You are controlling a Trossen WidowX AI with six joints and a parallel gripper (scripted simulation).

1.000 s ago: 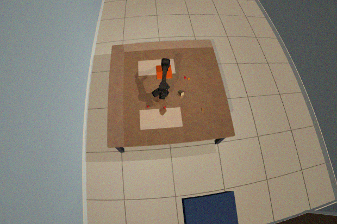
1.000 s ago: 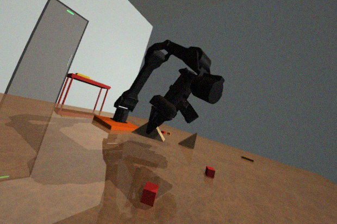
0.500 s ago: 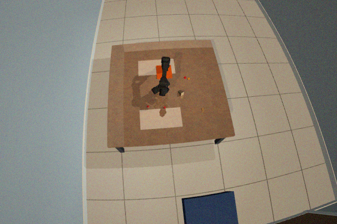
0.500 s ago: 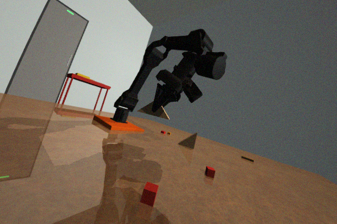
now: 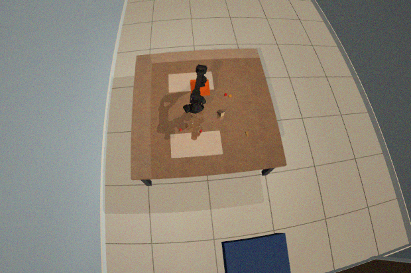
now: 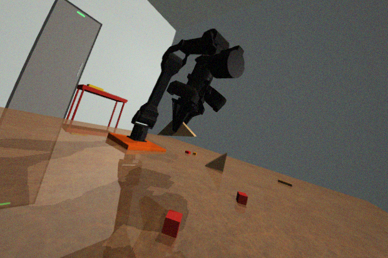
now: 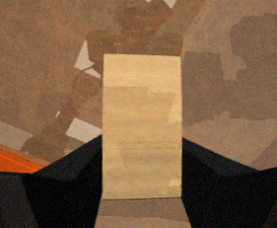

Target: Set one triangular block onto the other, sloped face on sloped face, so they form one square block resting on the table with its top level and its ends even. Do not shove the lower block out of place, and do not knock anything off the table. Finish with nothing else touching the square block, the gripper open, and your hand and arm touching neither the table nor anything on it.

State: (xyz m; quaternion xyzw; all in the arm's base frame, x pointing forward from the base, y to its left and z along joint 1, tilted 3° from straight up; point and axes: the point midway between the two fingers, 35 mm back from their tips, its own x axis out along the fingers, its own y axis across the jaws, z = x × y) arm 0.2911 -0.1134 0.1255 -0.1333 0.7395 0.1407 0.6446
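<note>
Now: gripper tip 10 mm below the triangular block.
</note>
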